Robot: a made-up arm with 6 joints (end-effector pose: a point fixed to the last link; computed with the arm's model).
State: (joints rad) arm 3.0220 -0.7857 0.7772 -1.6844 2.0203 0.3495
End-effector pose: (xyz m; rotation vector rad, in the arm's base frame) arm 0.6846 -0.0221 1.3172 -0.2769 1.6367 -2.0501
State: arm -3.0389 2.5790 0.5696 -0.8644 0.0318 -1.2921
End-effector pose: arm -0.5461 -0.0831 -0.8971 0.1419 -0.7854 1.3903
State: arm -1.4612 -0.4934 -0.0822 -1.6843 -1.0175 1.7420
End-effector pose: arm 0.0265 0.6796 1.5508 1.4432 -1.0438 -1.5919
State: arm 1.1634 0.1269 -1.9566 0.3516 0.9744 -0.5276
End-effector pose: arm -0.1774 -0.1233 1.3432 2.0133 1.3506 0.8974
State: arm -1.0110 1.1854 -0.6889 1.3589 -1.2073 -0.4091
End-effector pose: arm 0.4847 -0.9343 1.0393 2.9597 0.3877 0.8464
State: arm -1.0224 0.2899 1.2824 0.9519 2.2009 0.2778
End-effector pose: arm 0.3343 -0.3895 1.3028 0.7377 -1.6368 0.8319
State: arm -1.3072 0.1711 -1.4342 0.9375 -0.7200 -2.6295
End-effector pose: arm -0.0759 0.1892 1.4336 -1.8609 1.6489 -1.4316
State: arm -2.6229 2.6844 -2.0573 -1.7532 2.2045 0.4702
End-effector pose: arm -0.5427 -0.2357 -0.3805 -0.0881 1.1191 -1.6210
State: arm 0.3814 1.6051 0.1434 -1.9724 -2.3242 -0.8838
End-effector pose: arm 1.0781 0.5786 0.2189 0.8651 0.3439 0.5209
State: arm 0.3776 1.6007 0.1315 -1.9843 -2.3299 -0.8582
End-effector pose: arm 1.0814 0.5734 0.2264 0.8354 0.3428 0.5173
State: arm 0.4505 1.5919 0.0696 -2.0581 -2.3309 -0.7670
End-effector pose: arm 1.0441 0.6497 0.2457 0.6890 0.3377 0.5746
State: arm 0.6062 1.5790 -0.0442 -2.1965 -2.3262 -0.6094
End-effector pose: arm 0.9442 0.8041 0.2784 0.4366 0.2828 0.6719
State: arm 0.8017 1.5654 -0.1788 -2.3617 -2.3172 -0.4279
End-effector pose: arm 0.7854 0.9742 0.3177 0.1823 0.1492 0.7493
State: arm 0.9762 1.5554 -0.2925 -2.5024 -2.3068 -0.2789
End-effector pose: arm 0.6165 1.0979 0.3510 0.0209 -0.0073 0.7823
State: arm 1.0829 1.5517 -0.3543 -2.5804 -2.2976 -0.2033
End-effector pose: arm 0.5028 1.1588 0.3675 -0.0394 -0.1046 0.7977
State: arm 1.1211 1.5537 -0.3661 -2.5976 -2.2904 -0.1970
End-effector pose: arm 0.4601 1.1785 0.3670 -0.0427 -0.1270 0.8202
